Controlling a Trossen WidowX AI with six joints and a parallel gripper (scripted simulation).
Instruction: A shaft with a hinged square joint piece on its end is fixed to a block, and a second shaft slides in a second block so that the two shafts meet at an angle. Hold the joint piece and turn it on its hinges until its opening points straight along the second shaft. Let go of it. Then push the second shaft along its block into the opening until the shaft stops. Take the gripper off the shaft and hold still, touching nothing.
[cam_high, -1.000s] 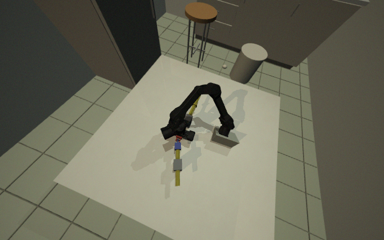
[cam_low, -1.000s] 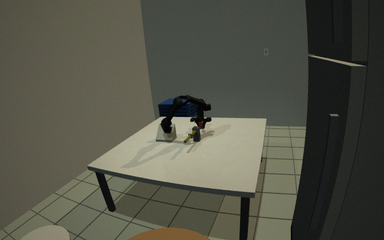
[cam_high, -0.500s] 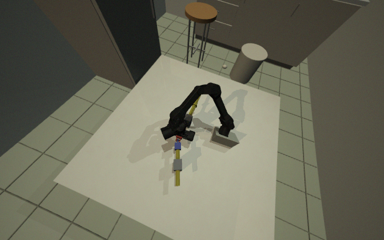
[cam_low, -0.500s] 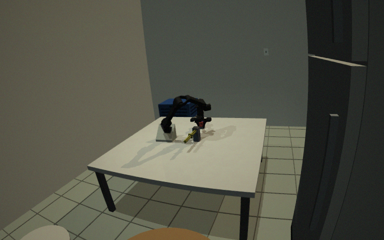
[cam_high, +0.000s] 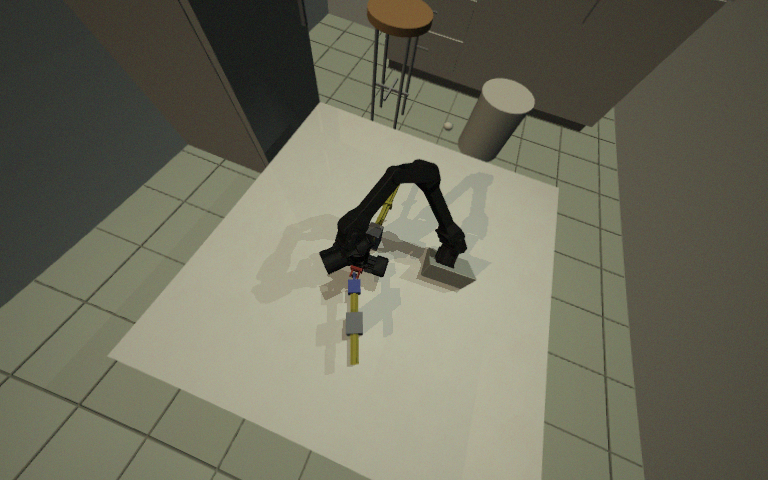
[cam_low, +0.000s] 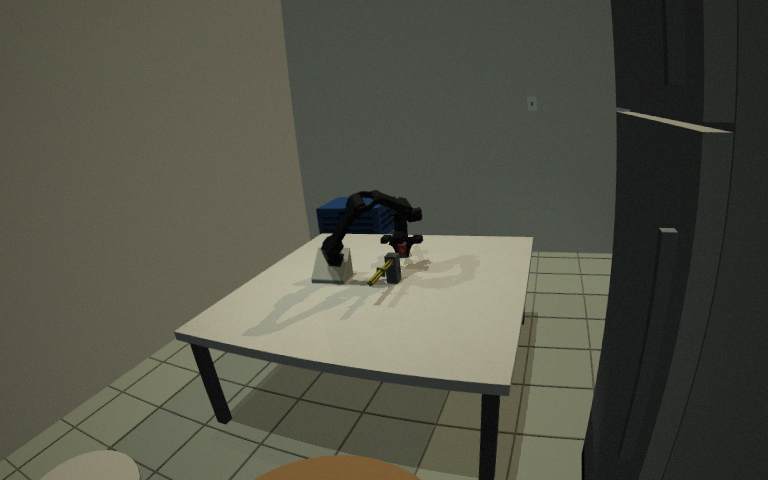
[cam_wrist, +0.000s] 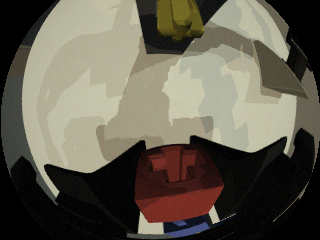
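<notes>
Right now the red square joint piece is 40 mm above my gripper tip and 20 mm to the left of it.
</notes>
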